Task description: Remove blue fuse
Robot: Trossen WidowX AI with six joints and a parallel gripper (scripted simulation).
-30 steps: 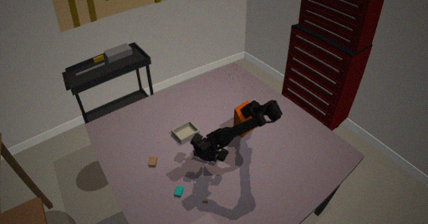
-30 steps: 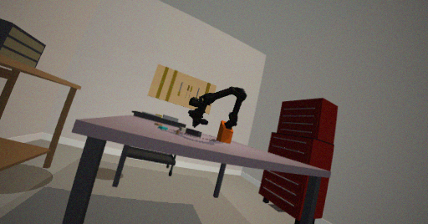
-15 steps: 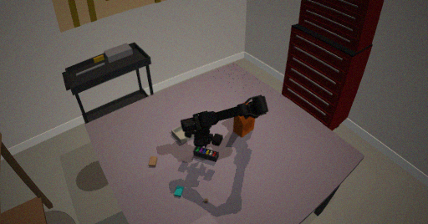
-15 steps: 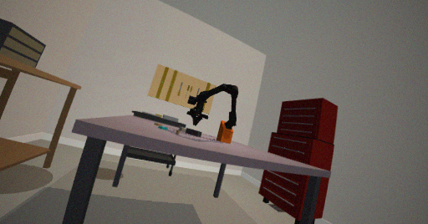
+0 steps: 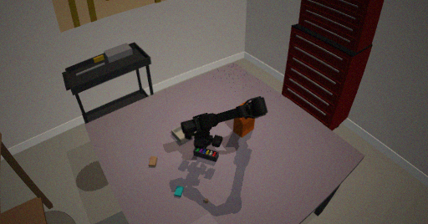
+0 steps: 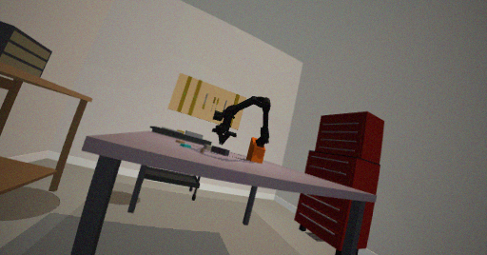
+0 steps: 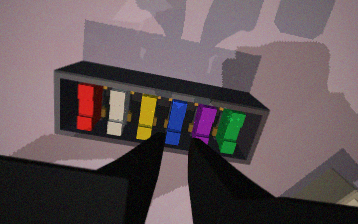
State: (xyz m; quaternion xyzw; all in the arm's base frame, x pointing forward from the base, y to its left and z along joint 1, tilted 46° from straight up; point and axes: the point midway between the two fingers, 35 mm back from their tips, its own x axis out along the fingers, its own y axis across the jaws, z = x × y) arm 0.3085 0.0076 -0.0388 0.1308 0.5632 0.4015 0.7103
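Right now the beige tray is 20 cm to the right of my gripper tip, 6 cm below it and 4 cm behind it. From my gripper tip the other things lie so: tan block 24 cm ahead, 15 cm to the right, 5 cm below; teal block 26 cm ahead, 9 cm to the left, 6 cm below.
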